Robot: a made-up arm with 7 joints. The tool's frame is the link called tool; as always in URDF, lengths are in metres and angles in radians. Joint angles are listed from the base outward.
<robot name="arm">
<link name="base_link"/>
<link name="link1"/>
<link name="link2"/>
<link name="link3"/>
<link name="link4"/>
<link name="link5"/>
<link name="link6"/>
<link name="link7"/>
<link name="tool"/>
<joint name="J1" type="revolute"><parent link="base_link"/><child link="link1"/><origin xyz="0 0 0.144" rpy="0 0 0"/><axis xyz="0 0 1"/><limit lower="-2.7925" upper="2.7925"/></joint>
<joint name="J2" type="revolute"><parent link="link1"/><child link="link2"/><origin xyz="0 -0.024 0.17" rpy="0 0 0"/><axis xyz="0 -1 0"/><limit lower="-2.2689" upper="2.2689"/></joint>
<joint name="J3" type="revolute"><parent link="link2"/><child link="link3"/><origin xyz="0 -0.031 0.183" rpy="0 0 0"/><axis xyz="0 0 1"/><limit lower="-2.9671" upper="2.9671"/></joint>
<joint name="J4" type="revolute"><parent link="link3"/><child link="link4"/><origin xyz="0.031 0.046 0.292" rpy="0 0 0"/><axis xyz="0 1 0"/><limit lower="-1.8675" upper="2.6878"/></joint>
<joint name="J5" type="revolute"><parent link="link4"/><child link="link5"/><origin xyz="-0.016 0.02 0.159" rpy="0 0 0"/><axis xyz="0 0 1"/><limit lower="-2.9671" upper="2.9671"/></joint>
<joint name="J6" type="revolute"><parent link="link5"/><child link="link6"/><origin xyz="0 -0.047 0.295" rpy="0 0 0"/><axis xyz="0 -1 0"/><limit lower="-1.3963" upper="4.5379"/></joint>
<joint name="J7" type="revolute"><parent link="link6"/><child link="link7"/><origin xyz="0.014 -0.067 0.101" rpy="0 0 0"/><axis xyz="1 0 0"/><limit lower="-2.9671" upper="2.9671"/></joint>
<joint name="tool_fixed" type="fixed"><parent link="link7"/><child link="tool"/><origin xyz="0 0 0" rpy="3.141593 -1.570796 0"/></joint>
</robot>
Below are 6 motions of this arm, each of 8 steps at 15 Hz.
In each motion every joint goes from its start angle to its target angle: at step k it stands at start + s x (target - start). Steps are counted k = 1, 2, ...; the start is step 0. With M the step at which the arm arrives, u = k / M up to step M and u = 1 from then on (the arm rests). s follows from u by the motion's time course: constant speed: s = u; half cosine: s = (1 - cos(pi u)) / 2; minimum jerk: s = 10 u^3 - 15 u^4 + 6 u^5.
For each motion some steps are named. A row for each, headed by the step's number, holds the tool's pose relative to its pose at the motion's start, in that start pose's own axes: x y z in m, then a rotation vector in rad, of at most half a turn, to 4 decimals.
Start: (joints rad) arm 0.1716 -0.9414 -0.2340 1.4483 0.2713 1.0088 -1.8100
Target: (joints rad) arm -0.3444 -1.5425 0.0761 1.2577 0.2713 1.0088 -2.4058
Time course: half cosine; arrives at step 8
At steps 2, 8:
2: -0.0328 -0.0232 0.0634 0.0640 0.0238 -0.0393
8: -0.1743 -0.2802 0.3892 0.2804 0.3599 -0.1468

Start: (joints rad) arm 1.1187 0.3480 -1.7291 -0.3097 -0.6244 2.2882 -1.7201
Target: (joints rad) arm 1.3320 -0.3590 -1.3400 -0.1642 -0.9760 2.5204 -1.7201
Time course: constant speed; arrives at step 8
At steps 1, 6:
1: 0.0429 0.0373 0.0220 -0.0560 -0.0001 0.0787
6: 0.1951 0.2905 0.1155 -0.3655 -0.0213 0.4788

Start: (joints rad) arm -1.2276 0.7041 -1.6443 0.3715 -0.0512 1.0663 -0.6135
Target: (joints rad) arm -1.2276 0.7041 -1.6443 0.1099 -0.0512 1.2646 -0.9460
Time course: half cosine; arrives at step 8
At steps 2, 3, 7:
2: 0.0120 0.0096 -0.0162 -0.0415 0.0530 -0.0478
3: 0.0244 0.0198 -0.0349 -0.0904 0.1094 -0.1006
7: 0.0659 0.0540 -0.1161 -0.3186 0.3093 -0.3094

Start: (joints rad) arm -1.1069 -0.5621 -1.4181 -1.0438 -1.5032 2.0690 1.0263
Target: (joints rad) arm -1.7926 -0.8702 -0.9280 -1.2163 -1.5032 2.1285 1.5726
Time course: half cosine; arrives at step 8
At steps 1, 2, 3, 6, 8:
1: -0.0009 -0.0096 -0.0039 0.0107 0.0000 0.0310
2: -0.0044 -0.0363 -0.0165 0.0403 -0.0042 0.1196
3: -0.0121 -0.0743 -0.0396 0.0817 -0.0219 0.2521
6: -0.0557 -0.1781 -0.1535 0.1766 -0.1757 0.6780
8: -0.0703 -0.1979 -0.1930 0.1862 -0.2390 0.7823

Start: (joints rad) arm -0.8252 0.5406 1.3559 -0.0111 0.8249 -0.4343 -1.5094
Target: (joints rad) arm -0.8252 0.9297 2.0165 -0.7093 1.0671 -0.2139 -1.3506
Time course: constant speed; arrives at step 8
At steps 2, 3, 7, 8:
2: 0.1629 -0.0080 -0.0079 -0.1053 0.1475 -0.2311
3: 0.2344 -0.0250 -0.0160 -0.1526 0.2366 -0.3366
7: 0.4281 -0.1425 -0.0696 -0.3038 0.6781 -0.6763
8: 0.4510 -0.1759 -0.0855 -0.3321 0.8057 -0.7378

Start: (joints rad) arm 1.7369 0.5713 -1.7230 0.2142 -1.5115 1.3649 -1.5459
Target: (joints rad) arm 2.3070 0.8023 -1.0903 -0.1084 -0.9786 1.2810 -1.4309
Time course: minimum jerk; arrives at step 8
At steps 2, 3, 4, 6, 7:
2: -0.0055 -0.0239 0.0061 0.0070 0.0376 0.1793
3: -0.0039 -0.0742 0.0189 0.0332 0.1013 0.4751
4: 0.0240 -0.1548 0.0367 0.0952 0.1842 0.8580
6: 0.1556 -0.3084 0.0491 0.2838 0.3124 1.5133
7: 0.1982 -0.3396 0.0450 0.3398 0.3346 1.6530

